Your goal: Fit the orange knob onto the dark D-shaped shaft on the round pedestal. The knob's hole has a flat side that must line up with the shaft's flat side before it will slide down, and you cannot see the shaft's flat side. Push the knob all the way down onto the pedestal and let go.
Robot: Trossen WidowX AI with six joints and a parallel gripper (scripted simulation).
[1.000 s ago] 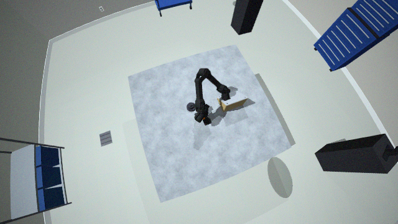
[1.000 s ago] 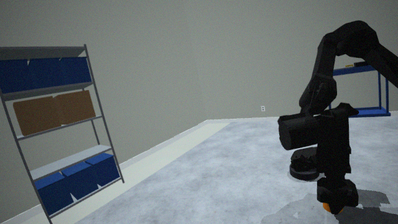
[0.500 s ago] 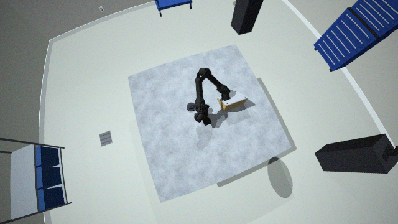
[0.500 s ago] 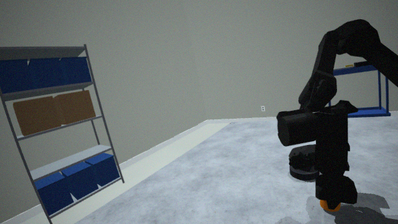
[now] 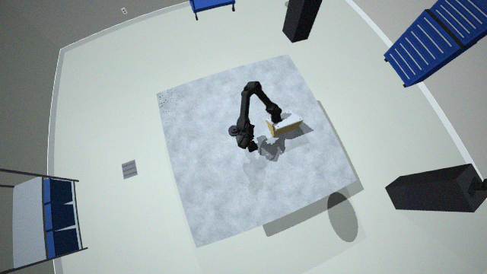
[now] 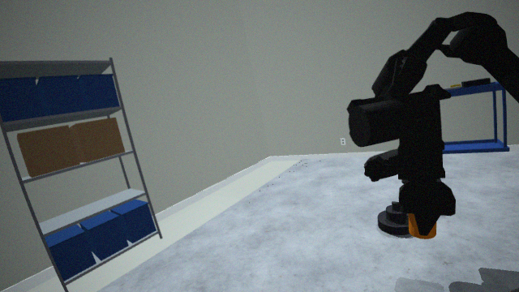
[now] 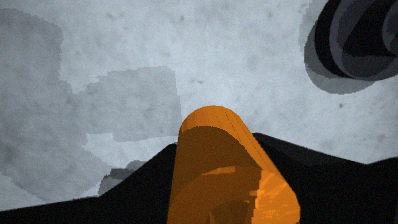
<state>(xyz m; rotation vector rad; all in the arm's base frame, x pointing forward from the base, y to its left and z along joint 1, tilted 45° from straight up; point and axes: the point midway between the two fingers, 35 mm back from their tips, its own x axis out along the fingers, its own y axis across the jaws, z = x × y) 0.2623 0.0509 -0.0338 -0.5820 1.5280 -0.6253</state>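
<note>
The pedestal lies 14 cm to the right of my gripper tip, 6 cm below it and 5 cm ahead of it. Round my gripper tip: orange knob (2 cm above).
</note>
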